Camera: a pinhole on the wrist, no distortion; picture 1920 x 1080 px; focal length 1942.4 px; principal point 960.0 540.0 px. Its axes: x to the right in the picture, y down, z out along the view. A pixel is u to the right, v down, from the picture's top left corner.
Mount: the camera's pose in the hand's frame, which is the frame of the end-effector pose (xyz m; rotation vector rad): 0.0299 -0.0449 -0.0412 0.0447 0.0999 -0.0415
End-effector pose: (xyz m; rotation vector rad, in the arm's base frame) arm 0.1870 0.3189 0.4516 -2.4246 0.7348 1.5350
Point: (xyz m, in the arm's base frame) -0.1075 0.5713 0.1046
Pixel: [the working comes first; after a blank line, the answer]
In the camera's frame: 0.0457 -0.0375 0.5432

1123.5 405.8
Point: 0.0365 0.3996 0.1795
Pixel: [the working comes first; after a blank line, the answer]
In the camera's frame: 0.1007 0.0395 0.3267

1558.7 774.8
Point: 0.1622 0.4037 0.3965
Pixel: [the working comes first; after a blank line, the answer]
In the camera's frame: -0.0271 -0.0175 0.1186

516.4 253.8
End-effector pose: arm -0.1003 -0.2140 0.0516 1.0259 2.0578 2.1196
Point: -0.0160 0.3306 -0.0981
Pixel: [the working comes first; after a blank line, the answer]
In the camera's frame: 0.0259 -0.0986 0.5851

1045.9 212.8
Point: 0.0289 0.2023 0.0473
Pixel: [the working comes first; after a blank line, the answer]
In the camera's frame: 0.0015 0.0619 0.4699

966.3 795.9
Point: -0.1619 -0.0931 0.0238
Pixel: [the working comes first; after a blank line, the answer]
In the camera's frame: 0.0479 -0.0144 0.1289

1681.2 323.8
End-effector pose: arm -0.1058 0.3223 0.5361 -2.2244 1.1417 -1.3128
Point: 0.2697 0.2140 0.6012
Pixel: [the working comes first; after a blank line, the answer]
In the camera's frame: 0.1582 -0.0826 0.3569

1820.9 90.7
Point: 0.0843 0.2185 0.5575
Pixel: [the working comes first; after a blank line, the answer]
In the camera's frame: 0.0904 0.0203 0.2116

1789.3 726.5
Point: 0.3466 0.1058 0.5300
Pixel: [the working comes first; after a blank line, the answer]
In the camera's frame: 0.2043 0.0002 0.4740

1797.2 540.8
